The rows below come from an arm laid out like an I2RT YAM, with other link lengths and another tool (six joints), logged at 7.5 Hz.
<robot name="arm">
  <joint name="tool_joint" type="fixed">
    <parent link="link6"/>
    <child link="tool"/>
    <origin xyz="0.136 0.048 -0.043" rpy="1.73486 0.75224 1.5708"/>
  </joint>
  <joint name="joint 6" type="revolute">
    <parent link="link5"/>
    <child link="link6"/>
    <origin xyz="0.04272 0 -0.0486"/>
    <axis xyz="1 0 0"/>
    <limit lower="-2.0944" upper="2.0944"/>
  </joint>
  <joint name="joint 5" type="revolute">
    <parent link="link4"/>
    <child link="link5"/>
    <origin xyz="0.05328 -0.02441 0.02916"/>
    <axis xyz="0 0 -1"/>
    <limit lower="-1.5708" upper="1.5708"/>
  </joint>
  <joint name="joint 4" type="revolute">
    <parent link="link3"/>
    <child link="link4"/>
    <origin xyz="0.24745 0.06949 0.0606"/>
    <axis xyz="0 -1 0"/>
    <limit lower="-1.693" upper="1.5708"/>
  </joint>
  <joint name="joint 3" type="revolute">
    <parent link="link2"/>
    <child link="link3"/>
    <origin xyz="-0.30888 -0.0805 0"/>
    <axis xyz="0 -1 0"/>
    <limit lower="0" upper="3.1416"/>
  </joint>
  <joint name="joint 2" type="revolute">
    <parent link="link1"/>
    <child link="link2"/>
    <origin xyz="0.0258 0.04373 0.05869"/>
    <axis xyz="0 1 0"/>
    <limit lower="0" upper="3.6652"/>
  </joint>
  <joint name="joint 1" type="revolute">
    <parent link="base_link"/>
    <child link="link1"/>
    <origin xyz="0 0 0.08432"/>
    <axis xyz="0 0 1"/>
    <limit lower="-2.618" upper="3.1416"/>
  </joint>
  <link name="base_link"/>
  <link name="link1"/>
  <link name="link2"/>
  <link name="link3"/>
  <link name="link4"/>
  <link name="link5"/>
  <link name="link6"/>
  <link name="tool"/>
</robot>
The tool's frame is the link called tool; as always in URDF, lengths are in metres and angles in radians.
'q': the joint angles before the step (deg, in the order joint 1, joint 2, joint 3, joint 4, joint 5, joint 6). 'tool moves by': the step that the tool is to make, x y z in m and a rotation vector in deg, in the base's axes. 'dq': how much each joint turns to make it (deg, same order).
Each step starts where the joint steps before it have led.
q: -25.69, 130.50, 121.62, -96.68, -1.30, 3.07
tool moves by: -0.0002, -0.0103, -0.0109, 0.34, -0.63, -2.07
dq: -1.80, 0.00, -2.39, 2.80, -0.64, 0.11
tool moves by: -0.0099, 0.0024, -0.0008, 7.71, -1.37, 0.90
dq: -2.72, -0.06, -3.44, 0.37, -6.07, -5.61
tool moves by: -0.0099, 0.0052, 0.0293, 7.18, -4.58, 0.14
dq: -2.83, -2.62, -0.75, -2.87, -7.13, -5.64
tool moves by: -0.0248, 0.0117, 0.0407, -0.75, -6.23, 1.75
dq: -1.09, -9.01, -4.11, -0.32, -1.88, -3.68
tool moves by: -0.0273, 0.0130, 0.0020, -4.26, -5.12, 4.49
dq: 0.61, -9.22, -10.25, 6.60, 1.47, -3.80
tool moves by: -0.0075, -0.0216, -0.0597, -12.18, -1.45, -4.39
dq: -0.08, -5.87, -15.89, 18.96, 8.98, 5.12
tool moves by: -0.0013, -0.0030, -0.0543, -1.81, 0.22, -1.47
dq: 0.08, 1.04, -10.49, 12.50, 1.64, 1.55
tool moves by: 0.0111, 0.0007, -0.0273, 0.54, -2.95, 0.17
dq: 0.08, 1.77, -4.10, 8.03, -2.08, -0.01
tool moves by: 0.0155, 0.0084, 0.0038, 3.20, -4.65, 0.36
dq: 0.01, 0.11, -0.01, 2.24, -5.24, 0.02
